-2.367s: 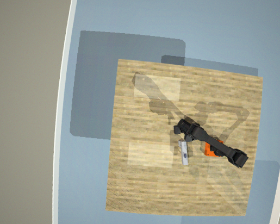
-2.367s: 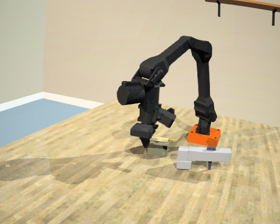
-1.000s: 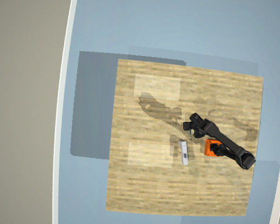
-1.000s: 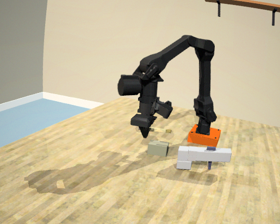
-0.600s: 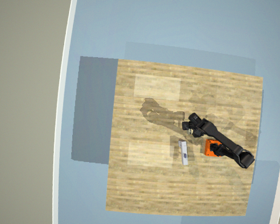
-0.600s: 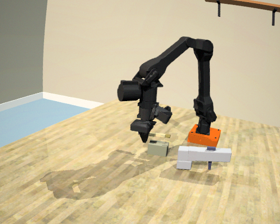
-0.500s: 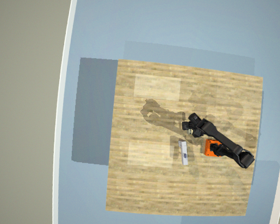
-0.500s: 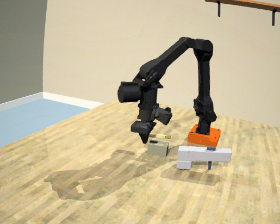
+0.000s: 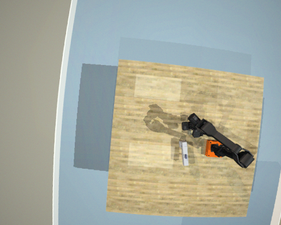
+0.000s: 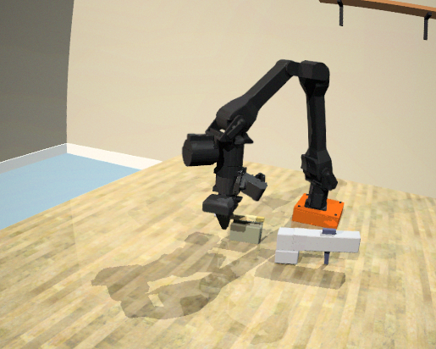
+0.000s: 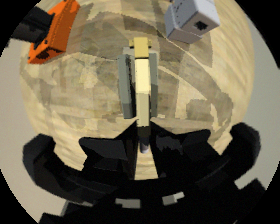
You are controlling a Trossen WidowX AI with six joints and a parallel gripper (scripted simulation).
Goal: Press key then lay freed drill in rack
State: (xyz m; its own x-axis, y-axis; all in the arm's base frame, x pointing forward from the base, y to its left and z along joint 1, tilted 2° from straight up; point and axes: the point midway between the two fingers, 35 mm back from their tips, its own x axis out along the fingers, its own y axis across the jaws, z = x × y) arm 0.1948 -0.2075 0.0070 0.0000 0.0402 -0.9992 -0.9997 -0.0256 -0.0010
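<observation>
Now: gripper tip 40 mm to the right of the drill and 30 mm below it. From my gripper tip the other things lie so: housing 220 mm to the left, 70 mm ahead, 30 mm above; grey slatted rack 50 mm to the left; thin dark blue key 240 mm to the left, 70 mm ahead, 30 mm above.
</observation>
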